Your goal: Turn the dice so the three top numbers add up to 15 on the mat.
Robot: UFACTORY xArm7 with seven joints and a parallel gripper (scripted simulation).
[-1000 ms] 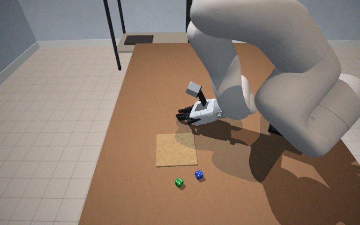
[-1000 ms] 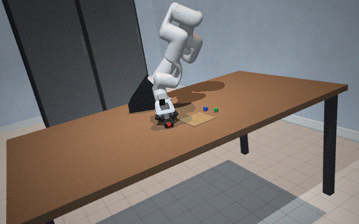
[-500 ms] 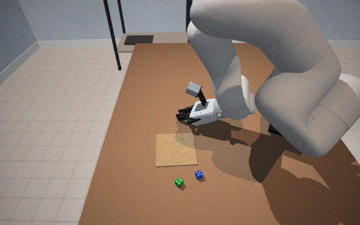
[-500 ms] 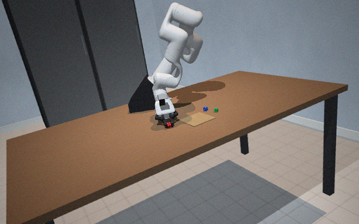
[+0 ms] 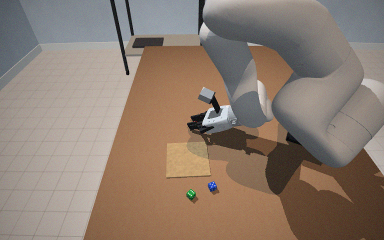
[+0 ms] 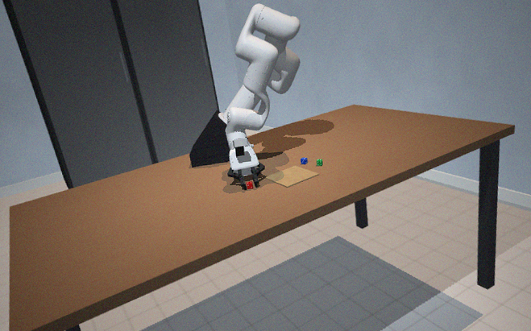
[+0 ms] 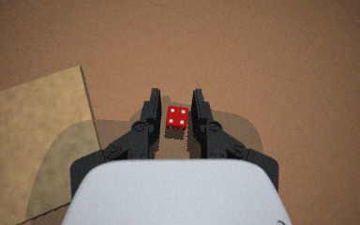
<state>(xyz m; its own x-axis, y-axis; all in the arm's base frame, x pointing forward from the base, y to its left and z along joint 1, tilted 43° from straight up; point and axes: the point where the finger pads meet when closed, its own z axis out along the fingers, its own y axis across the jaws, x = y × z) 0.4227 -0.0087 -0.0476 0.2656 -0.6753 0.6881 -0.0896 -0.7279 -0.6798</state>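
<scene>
My gripper is now 10 mm above the red die. Also, from my hand: blue die (110 mm behind, 240 mm to the left, 10 mm below); tan mat (10 mm behind, 160 mm to the left, 20 mm below); green die (60 mm behind, 280 mm to the left, 10 mm below).
</scene>
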